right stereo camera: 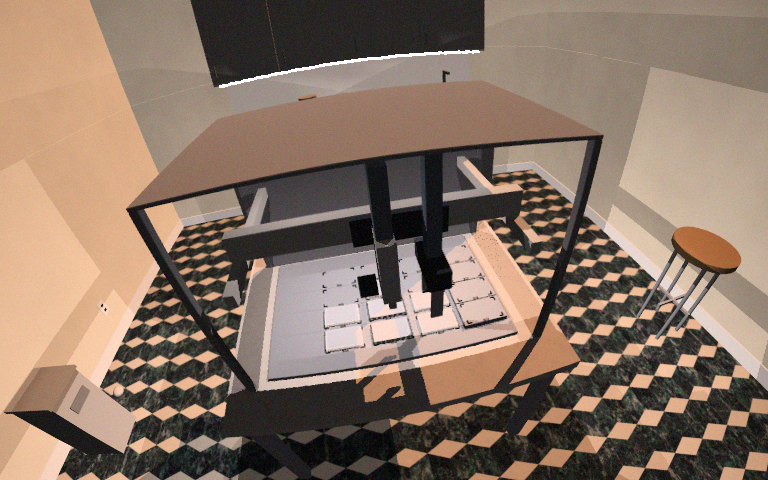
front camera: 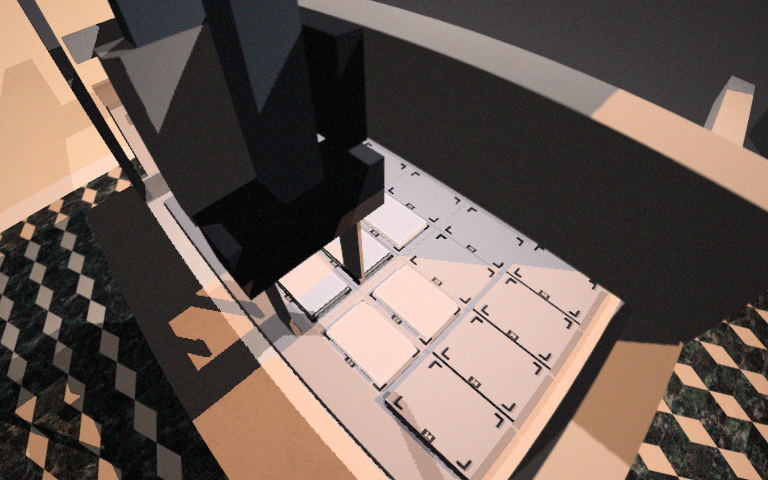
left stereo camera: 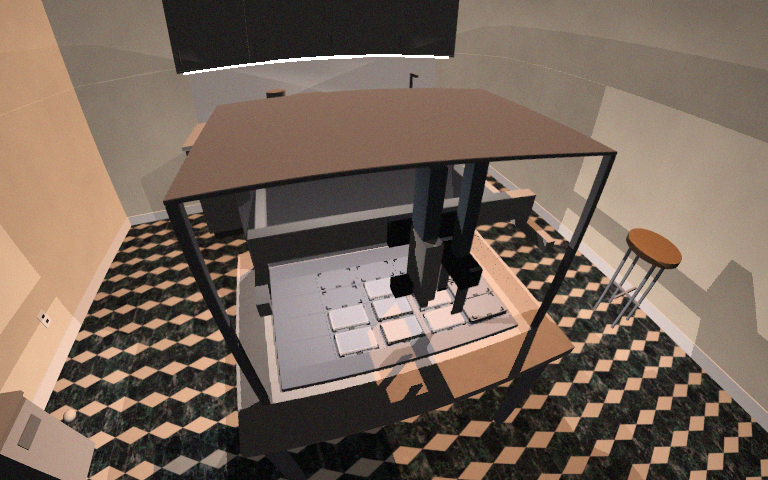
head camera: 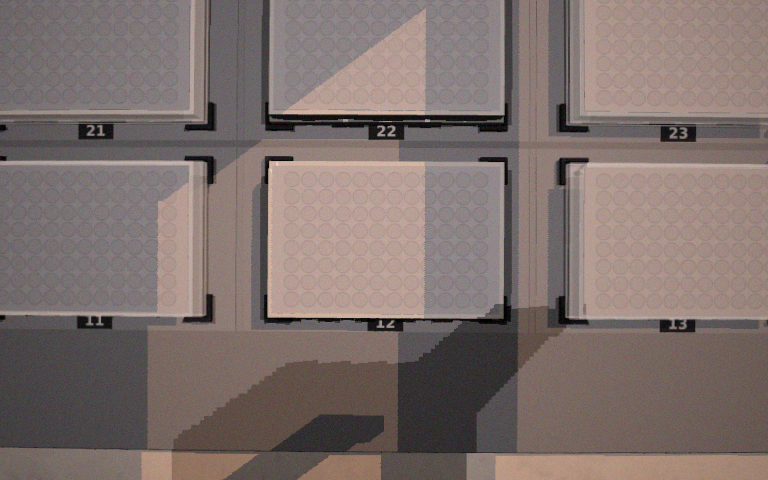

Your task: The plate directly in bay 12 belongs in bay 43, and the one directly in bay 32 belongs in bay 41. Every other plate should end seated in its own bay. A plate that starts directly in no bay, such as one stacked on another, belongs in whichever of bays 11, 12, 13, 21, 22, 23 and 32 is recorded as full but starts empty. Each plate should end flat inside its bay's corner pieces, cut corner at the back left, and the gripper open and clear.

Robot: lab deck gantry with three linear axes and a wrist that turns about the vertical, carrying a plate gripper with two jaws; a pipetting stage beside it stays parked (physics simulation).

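Places are measured from the robot's base along level axes (x down, y right, z back), in centimetres.
Where they show: gripper, fingertip midpoint: point(right stereo camera: 431, 303) point(front camera: 322, 299) point(left stereo camera: 448, 300); robot's base, origin of the base link: point(right stereo camera: 326, 352) point(left stereo camera: 340, 356).
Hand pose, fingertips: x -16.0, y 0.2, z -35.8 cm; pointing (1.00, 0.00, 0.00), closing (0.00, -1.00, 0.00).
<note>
Things, the pixels of their centre, and the offset from my fingertips. "spot": a spot on its surface instead.
- bay 12, surface spot: point(head camera: 386, 239) point(front camera: 308, 278) point(left stereo camera: 402, 328) spot: dz +12.9, dx +14.5, dy -4.5 cm
- bay 22, surface spot: point(head camera: 386, 56) point(left stereo camera: 393, 308) spot: dz +13.0, dx +14.5, dy -14.1 cm
- bay 32, surface spot: point(front camera: 396, 219) spot: dz +11.6, dx +14.5, dy -26.1 cm
- Bay 43, surface spot: point(front camera: 484, 236) spot: dz -3.5, dx +16.0, dy -36.5 cm
- bay 41, surface spot: point(left stereo camera: 336, 278) spot: dz +29.2, dx +16.0, dy -36.7 cm
- bay 11, surface spot: point(head camera: 90, 243) spot: dz +28.6, dx +14.6, dy -4.2 cm
- bay 21, surface spot: point(head camera: 90, 62) spot: dz +28.7, dx +14.6, dy -13.8 cm
- bay 13, surface spot: point(front camera: 373, 342) spot: dz -4.1, dx +14.5, dy -4.4 cm
- bay 23, surface spot: point(front camera: 416, 302) spot: dz -4.1, dx +14.6, dy -14.7 cm
- Bay 33, surface spot: point(front camera: 453, 268) spot: dz -3.8, dx +16.0, dy -25.7 cm
My gripper point(front camera: 327, 306) is open and empty, above the bay 12 area. Its jaws hang on either side of the line to the plate in bay 12 point(front camera: 314, 284) point(head camera: 386, 239) point(left stereo camera: 400, 328), which lies flat within the corner pieces. Behind it are the plate in bay 22 point(head camera: 386, 56) point(left stereo camera: 391, 307), with a dark strip under its front edge, and the plate in bay 32 point(front camera: 396, 219) point(left stereo camera: 376, 289), partly hidden in the front view. Bay 43 point(front camera: 484, 236) and bay 41 point(left stereo camera: 336, 278) show no plate. Cut corners are too small to judge surely.
Plates stand in bay 11 point(head camera: 90, 243), bay 21 point(head camera: 90, 62), bay 13 point(front camera: 373, 342) and bay 23 point(front camera: 416, 302). Bay 33 point(front camera: 453, 268) shows no plate. The parked pipetting stage point(left stereo camera: 424, 271) point(right stereo camera: 387, 274) hangs left of the gripper. The gantry beam point(right stereo camera: 328, 232) crosses behind.
</note>
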